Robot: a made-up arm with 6 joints.
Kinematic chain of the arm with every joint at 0, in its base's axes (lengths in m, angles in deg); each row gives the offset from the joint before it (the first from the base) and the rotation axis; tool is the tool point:
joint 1: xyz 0 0 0.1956 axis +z
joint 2: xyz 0 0 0 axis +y
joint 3: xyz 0 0 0.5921 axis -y
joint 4: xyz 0 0 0 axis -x
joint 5: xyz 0.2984 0 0 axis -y
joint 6: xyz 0 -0.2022 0 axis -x
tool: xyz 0 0 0
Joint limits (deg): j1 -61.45..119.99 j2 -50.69..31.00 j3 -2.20..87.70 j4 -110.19..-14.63 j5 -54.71..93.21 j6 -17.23..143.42
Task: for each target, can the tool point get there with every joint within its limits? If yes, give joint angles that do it. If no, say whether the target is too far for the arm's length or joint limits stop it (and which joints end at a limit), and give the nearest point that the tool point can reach.
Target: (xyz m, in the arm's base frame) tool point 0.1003 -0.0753 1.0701
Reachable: yes | joints 97.05 -21.54 77.76 -63.47 59.06 48.55
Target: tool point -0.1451 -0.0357 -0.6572
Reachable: no: joint limits stop it (at a limit: joint 1, joint 2, joint 3) | nearest point -0.2417 0.3738 0.3716 | short by 1.112 m
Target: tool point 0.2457 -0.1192 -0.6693
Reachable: no: joint limits stop it (at a limit: joint 2, joint 3) | nearest point 0.3994 -0.1938 0.3705 | short by 1.054 m
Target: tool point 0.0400 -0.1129 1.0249
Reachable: yes | joints 20.34 -20.14 62.02 -53.68 7.51 113.25
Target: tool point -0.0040 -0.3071 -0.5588
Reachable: no: joint limits stop it (at a limit: joint 1, joint 2, joint 3) | nearest point 0.1881 -0.4042 0.3722 | short by 0.956 m
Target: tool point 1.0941 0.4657 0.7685
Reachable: no: too far | nearest point 0.6114 0.2602 0.7297 | short by 0.526 m
